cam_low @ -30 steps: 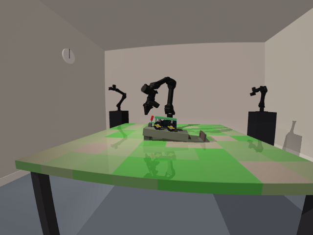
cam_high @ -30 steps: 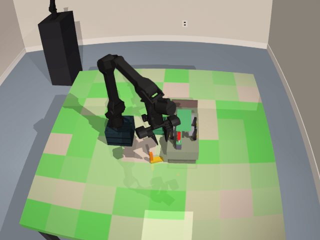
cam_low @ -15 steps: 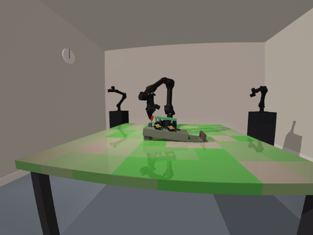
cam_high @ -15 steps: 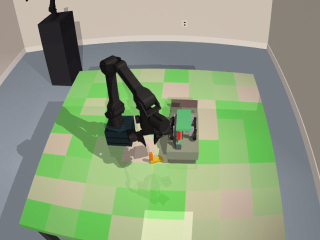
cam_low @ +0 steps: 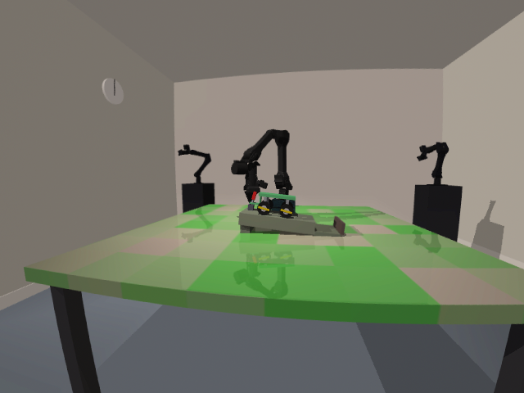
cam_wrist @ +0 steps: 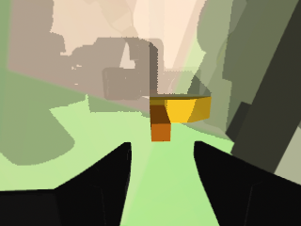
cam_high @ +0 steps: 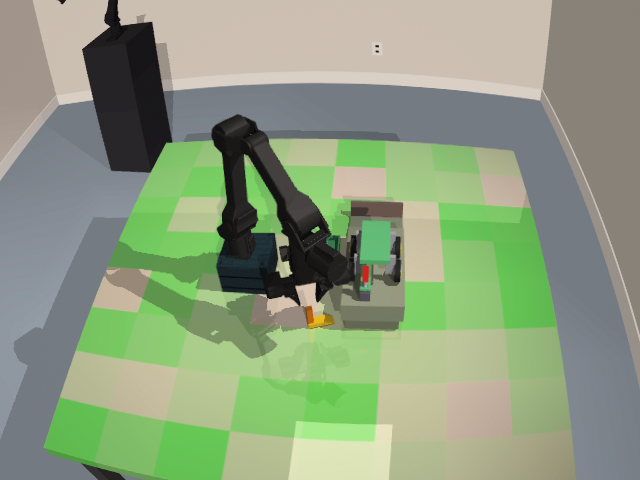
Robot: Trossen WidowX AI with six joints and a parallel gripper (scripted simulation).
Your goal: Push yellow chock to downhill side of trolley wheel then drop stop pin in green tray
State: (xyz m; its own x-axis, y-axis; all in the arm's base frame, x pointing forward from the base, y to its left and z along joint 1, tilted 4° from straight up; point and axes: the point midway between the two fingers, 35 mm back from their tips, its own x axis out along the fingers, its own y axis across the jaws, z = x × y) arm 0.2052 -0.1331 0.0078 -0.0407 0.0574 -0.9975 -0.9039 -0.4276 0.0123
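My gripper tip is now 2 cm short of the yellow chock, 1 cm to the right of it and 7 cm above it. The rest, counted from my gripper tip: red-headed stop pin 12 cm ahead, 5 cm to the left, 4 cm above; trolley 13 cm ahead, 15 cm to the left, 3 cm above; grey ramp 13 cm ahead, 16 cm to the left, 4 cm below.
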